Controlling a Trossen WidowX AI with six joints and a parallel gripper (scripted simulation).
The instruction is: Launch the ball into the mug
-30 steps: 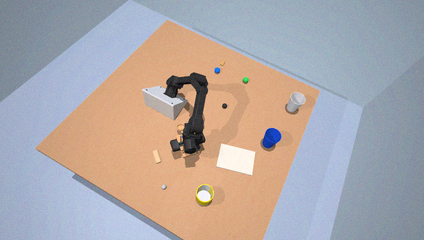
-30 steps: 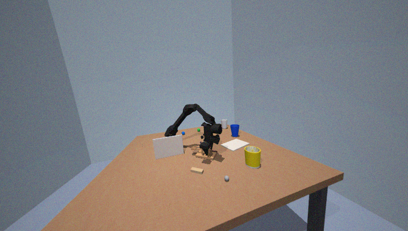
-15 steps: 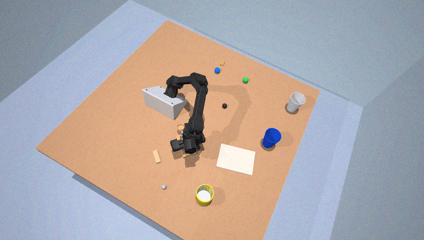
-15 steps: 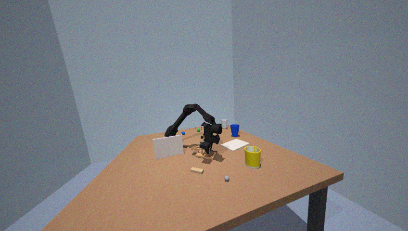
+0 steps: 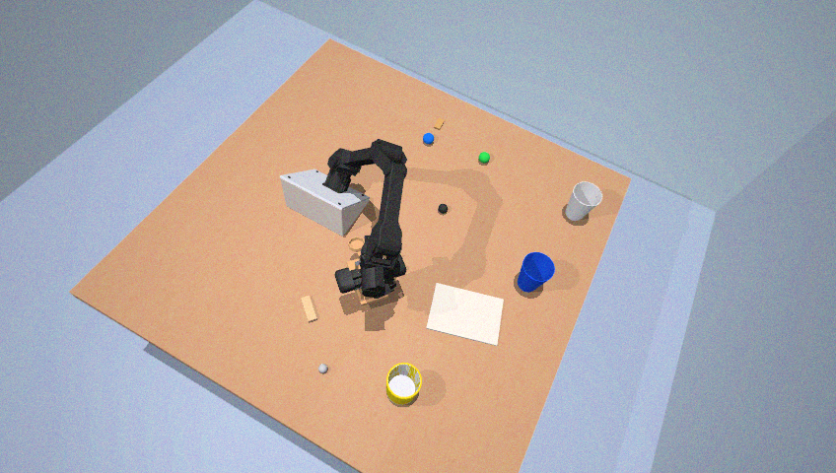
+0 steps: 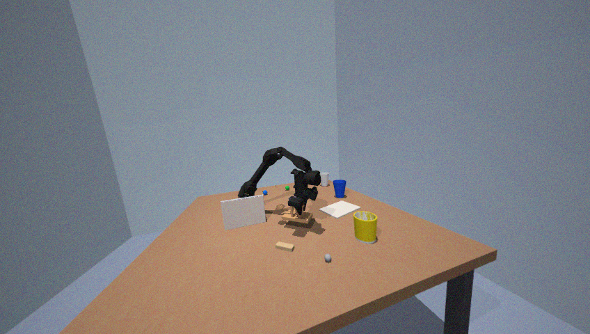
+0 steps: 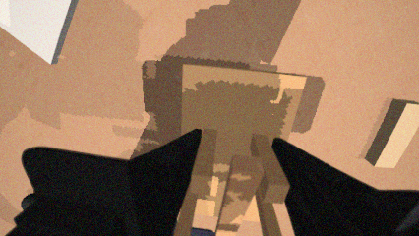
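The black ball lies 6 cm ahead of my gripper tip, 38 cm to the left of it and 6 cm below it. Also, from my gripper tip: grey ball: 25 cm to the right, 6 cm below; yellow mug: 21 cm ahead, 20 cm to the right, 4 cm below; wooden catapult: 4 cm behind, 6 cm to the left, 2 cm above.
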